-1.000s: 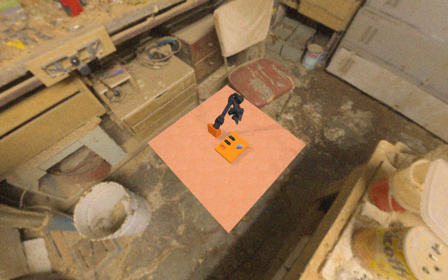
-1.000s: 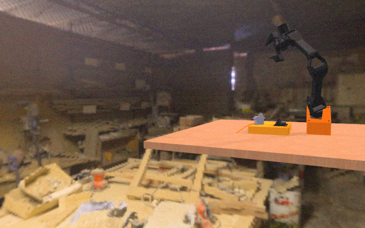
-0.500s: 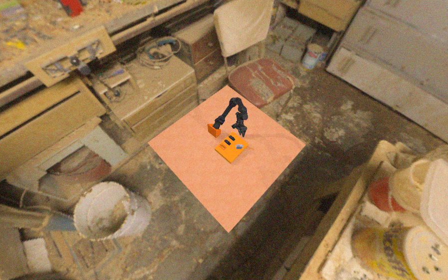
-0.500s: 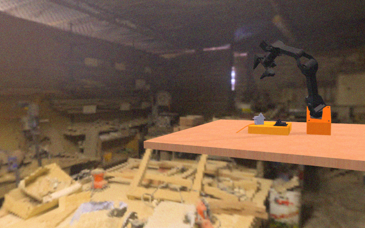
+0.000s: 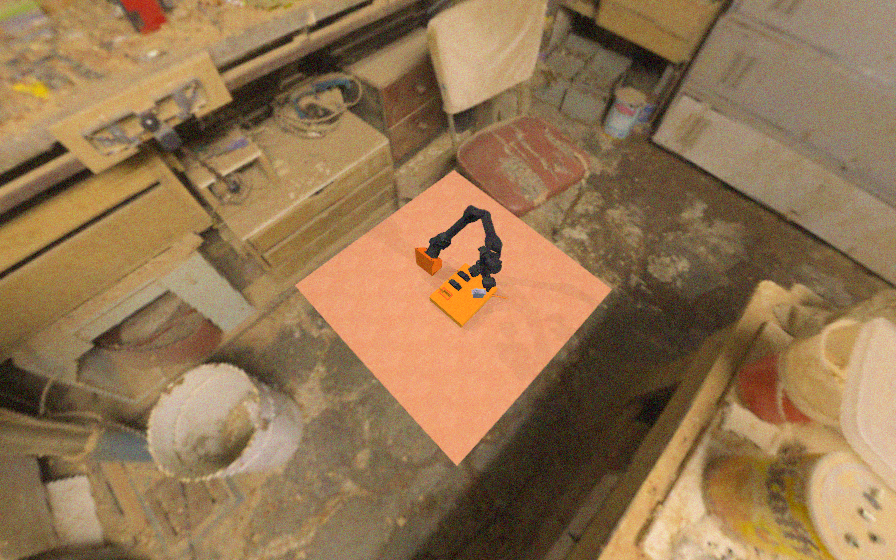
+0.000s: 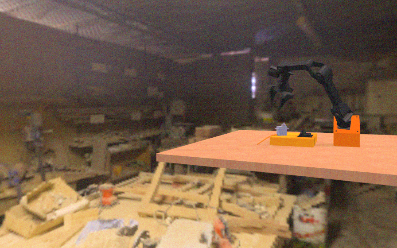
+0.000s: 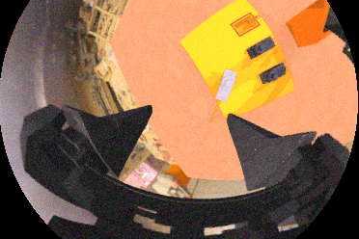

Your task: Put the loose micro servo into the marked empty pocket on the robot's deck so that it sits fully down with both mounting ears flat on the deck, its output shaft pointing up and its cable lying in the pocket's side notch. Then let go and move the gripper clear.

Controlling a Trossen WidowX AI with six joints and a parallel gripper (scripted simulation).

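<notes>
Right now the robot deck is 70 mm behind my gripper tip, 30 mm to the right of it and 220 mm below it.
</notes>
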